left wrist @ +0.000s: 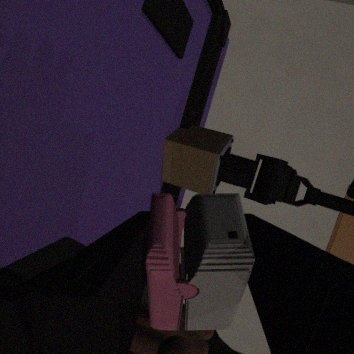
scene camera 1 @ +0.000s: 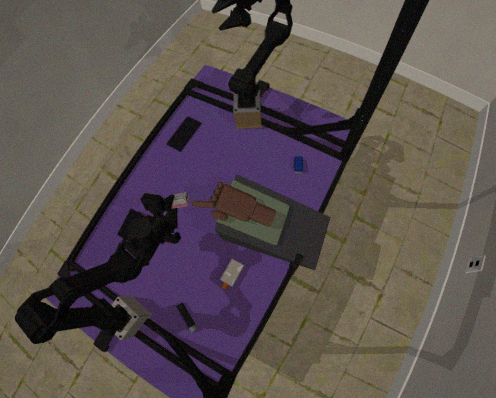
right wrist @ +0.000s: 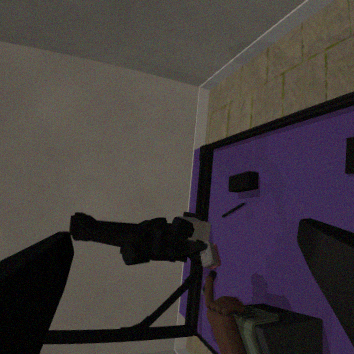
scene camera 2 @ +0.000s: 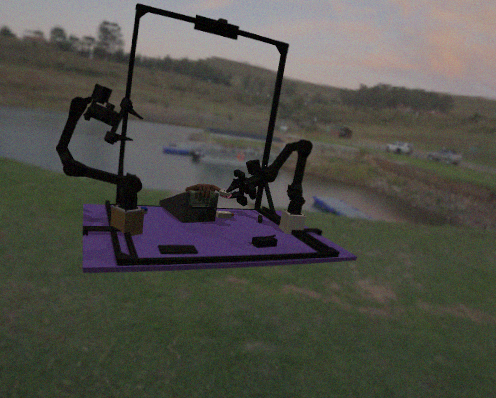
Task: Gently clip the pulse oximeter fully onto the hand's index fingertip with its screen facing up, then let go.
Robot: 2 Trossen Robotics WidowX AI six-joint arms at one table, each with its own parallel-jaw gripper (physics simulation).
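Frame: origin at the left arm's base, x ahead, y left, z up, level; metres.
Seen in the pictures: left gripper, fingertip midpoint: [left wrist: 194, 223] [scene camera 1: 174, 198] [right wrist: 211, 247] [scene camera 2: 227, 195]; right gripper, fingertip midpoint: [scene camera 1: 216, 21] [right wrist: 186, 236] [scene camera 2: 138, 129]; left arm's base, origin of the base link: [scene camera 1: 119, 318] [scene camera 2: 294, 212]; right arm's base, origin of the base link: [left wrist: 222, 165] [scene camera 1: 246, 100] [scene camera 2: 128, 207].
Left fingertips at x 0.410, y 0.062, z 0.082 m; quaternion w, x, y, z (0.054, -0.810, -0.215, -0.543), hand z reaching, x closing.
Note:
Pixels of each thing's top centre, then the offset from my left fingertips to it.
- pulse oximeter, middle of its top: [left wrist: 249, 289] [right wrist: 200, 254] [scene camera 1: 176, 198] [scene camera 2: 226, 188] 0.016 m right, 0.004 m ahead, 0.026 m up
- white box, middle of its top: [scene camera 1: 230, 275] [scene camera 2: 225, 212] 0.250 m right, 0.081 m back, 0.159 m down
- black stick, middle of its top: [scene camera 1: 185, 317] 0.217 m right, 0.283 m back, 0.160 m down
- blue object, middle of its top: [scene camera 1: 298, 162] 0.210 m right, 0.381 m ahead, 0.155 m down
- flat dark slab, middle of its top: [left wrist: 173, 16] [scene camera 2: 178, 248] [scene camera 1: 183, 133] 0.250 m left, 0.246 m ahead, 0.179 m down
- black box, middle of its top: [right wrist: 237, 181] [scene camera 1: 128, 224] [scene camera 2: 265, 238] 0.159 m left, 0.166 m back, 0.152 m down
The pulse oximeter [scene camera 1: 180, 200] [scene camera 2: 226, 193] [left wrist: 217, 285] [right wrist: 209, 256] has a grey-white half and a pink half; the grey half is uppermost in the scene views. My left gripper [scene camera 1: 171, 202] [left wrist: 194, 223] is shut on it, above the mat. The brown hand [scene camera 1: 235, 202] [scene camera 2: 202, 188] [right wrist: 226, 320] lies on a green pad with its index finger [scene camera 1: 203, 204] [right wrist: 209, 288] stretched toward the oximeter. In scene camera 1 a small gap shows between fingertip and oximeter. The screen cannot be made out. My right gripper [scene camera 1: 218, 19] [scene camera 2: 136, 129] is open and empty, high and far from the hand.
A dark grey stand [scene camera 1: 306, 230] carries the pad and hand. A white box [scene camera 1: 232, 273] with an orange end, a black stick [scene camera 1: 186, 316], a blue object [scene camera 1: 298, 163], a flat dark slab [scene camera 1: 184, 134] [scene camera 2: 178, 249] and a black box [scene camera 2: 264, 242] [right wrist: 244, 181] lie on the purple mat.

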